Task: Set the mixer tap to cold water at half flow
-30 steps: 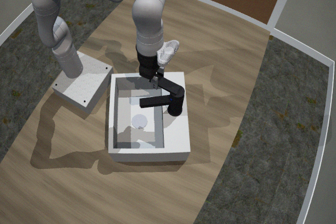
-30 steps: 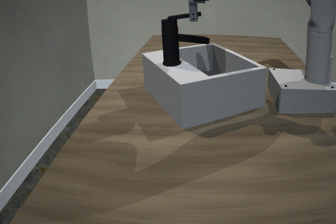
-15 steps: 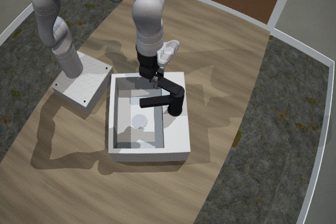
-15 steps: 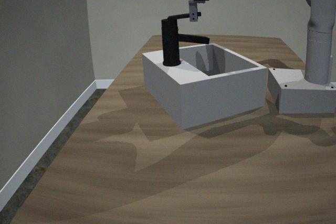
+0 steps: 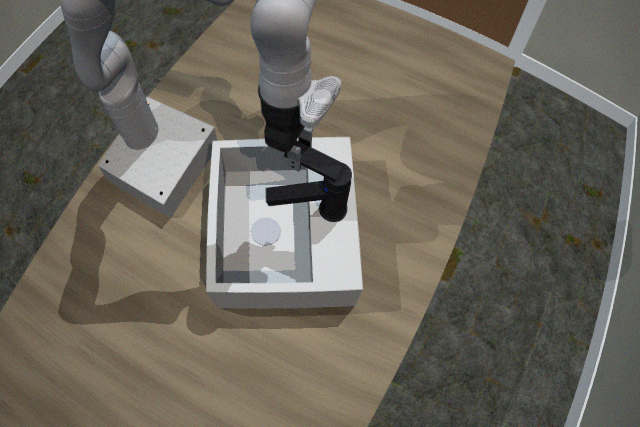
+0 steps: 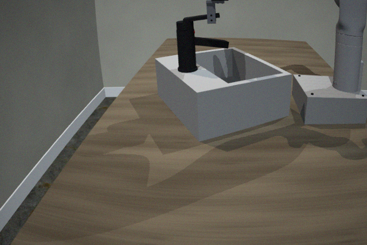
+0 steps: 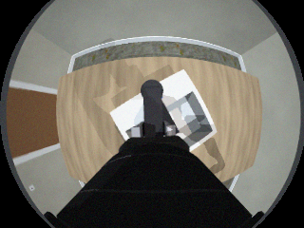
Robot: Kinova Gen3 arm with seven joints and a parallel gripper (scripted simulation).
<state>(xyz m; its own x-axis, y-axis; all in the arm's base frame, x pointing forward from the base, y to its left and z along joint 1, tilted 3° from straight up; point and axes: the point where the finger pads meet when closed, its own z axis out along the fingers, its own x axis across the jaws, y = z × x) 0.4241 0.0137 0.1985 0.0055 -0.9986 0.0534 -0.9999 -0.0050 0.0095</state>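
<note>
Now: the black lever 3 cm ahead of my hand. Also, from my hand: black mixer tap: 5 cm ahead, 1 cm to the right, 5 cm below; then white sink: 3 cm behind, 6 cm to the right, 24 cm below.
</note>
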